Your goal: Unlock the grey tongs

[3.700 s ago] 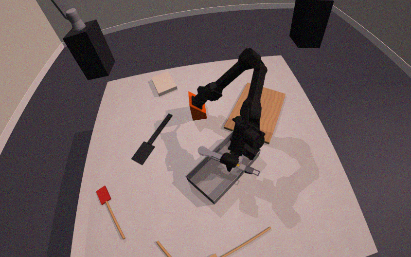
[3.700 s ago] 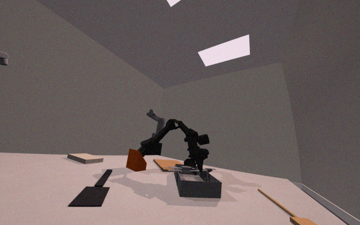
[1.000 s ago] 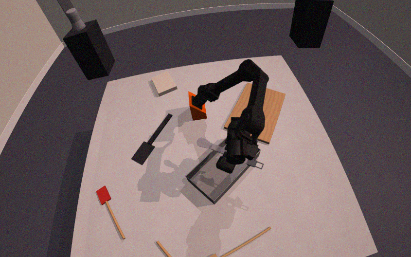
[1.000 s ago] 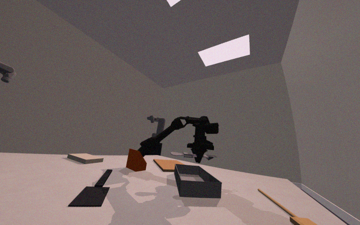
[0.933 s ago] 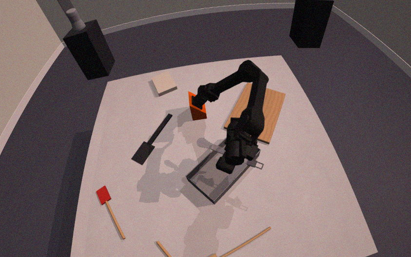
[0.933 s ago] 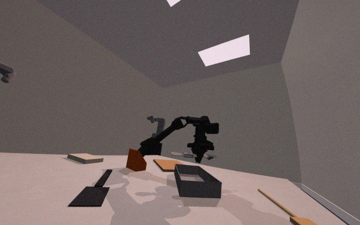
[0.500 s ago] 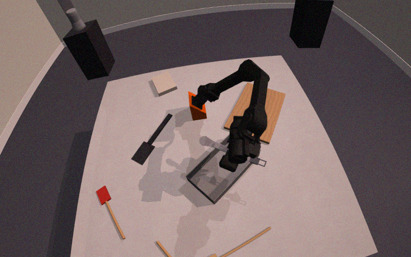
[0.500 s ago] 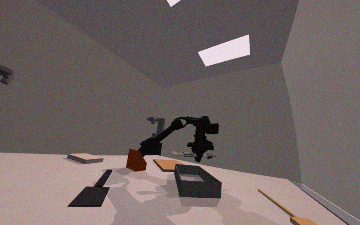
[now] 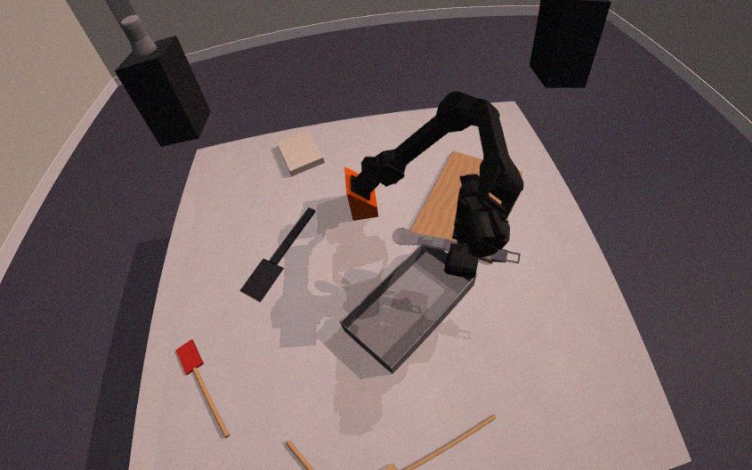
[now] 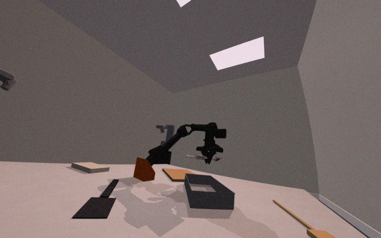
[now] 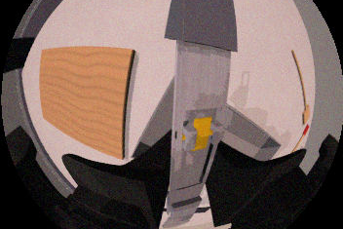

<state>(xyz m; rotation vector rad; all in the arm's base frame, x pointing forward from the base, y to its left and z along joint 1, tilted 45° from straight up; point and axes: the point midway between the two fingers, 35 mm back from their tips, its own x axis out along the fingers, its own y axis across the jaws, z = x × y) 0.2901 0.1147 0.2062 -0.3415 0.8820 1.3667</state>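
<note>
My gripper tip is 26 cm past the wooden board, 12 cm above it and 9 cm to the right of it. The rest, counted from my gripper tip: yellow lock slider (4 cm above, 2 cm to the left, 1 cm ahead); then black spatula (47 cm to the right, 14 cm behind, 13 cm below); then grey roasting tin (12 cm to the right, 10 cm below, 5 cm ahead).
</note>
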